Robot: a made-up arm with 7 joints. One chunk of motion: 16 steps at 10 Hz.
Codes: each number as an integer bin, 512 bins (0 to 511) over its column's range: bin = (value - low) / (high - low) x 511, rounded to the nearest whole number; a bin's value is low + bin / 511 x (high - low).
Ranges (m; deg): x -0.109..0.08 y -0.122..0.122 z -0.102..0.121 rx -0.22..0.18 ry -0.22..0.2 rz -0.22..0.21
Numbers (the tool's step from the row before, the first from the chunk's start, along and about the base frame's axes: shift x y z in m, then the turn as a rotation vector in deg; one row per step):
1: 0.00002 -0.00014 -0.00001 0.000 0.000 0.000
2: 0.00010 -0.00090 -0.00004 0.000 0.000 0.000
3: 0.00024 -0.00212 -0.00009 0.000 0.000 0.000
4: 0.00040 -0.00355 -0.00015 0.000 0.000 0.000
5: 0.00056 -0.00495 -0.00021 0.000 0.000 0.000
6: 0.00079 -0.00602 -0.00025 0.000 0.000 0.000
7: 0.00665 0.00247 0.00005 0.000 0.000 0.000
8: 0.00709 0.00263 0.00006 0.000 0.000 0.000
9: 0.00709 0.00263 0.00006 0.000 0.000 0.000
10: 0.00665 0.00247 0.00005 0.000 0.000 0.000
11: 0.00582 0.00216 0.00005 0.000 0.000 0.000
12: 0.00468 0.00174 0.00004 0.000 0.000 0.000
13: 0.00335 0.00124 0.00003 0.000 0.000 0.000
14: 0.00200 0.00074 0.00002 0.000 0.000 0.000
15: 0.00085 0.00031 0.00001 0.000 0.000 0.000
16: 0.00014 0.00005 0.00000 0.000 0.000 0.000
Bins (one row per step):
1: 295 255 234 281 268 261
2: 295 254 234 281 268 261
3: 295 251 234 281 268 261
4: 296 248 233 281 268 261
5: 296 245 233 281 268 261
6: 297 243 233 281 268 261
7: 313 261 234 281 268 261
8: 314 261 234 281 268 261
9: 314 261 234 281 268 261
10: 313 261 234 281 268 261
11: 310 260 234 281 268 261
12: 307 259 234 281 268 261
13: 304 258 234 281 268 261
14: 300 257 234 281 268 261
15: 297 256 234 281 268 261
16: 295 256 234 281 268 261

